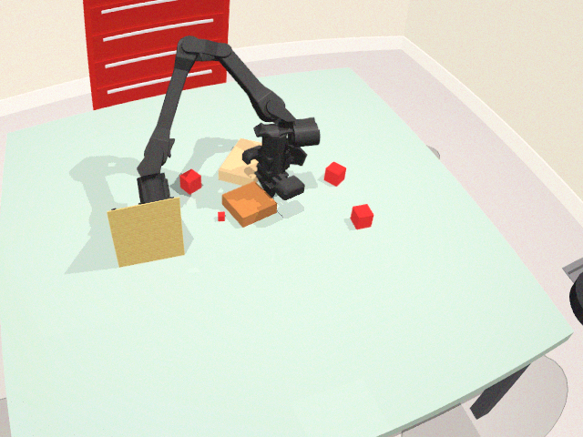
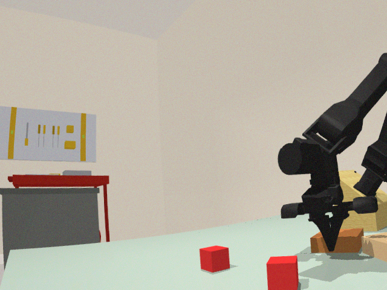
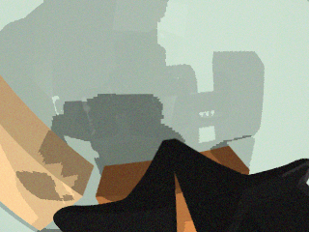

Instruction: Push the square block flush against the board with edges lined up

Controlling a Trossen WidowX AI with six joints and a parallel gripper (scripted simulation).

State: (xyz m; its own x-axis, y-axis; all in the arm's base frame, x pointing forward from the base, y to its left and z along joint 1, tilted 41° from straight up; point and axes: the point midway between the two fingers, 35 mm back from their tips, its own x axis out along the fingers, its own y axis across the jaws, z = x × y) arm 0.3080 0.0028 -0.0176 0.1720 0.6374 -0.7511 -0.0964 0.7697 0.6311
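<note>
Right now the tiny red cube is 14 cm behind my gripper tip and 1 cm to the right of it. Round my gripper tip: pale tan board (1 cm ahead, 14 cm to the left, 1 cm above); brown square block (6 cm behind, 1 cm to the right, 1 cm above).
</note>
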